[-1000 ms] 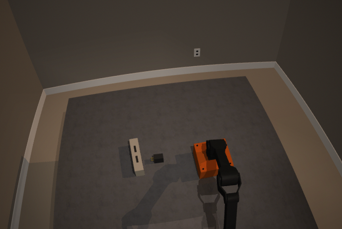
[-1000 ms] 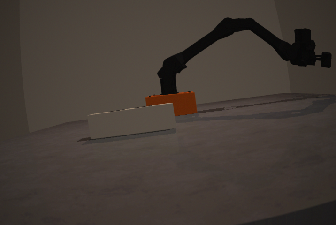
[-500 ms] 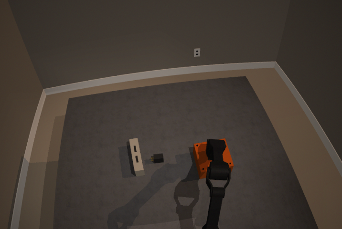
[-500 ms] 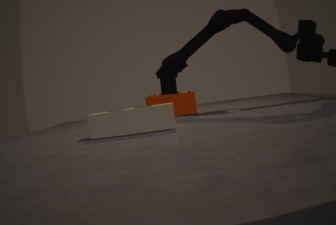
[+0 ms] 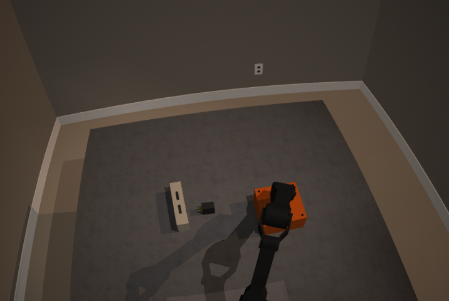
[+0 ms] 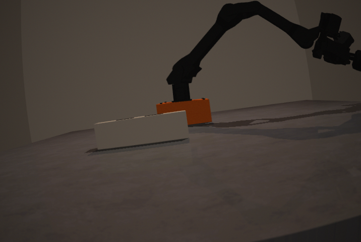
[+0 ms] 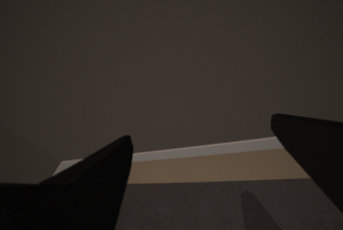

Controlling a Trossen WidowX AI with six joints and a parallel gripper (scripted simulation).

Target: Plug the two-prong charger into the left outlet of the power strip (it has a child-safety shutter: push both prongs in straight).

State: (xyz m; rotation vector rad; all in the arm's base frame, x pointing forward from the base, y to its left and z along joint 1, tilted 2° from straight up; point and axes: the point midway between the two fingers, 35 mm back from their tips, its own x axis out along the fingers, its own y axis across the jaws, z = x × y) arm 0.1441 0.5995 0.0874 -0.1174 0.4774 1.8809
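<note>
The black charger lies 15 cm ahead of my gripper tip, 68 cm to the right of it and 11 cm below it.
</note>
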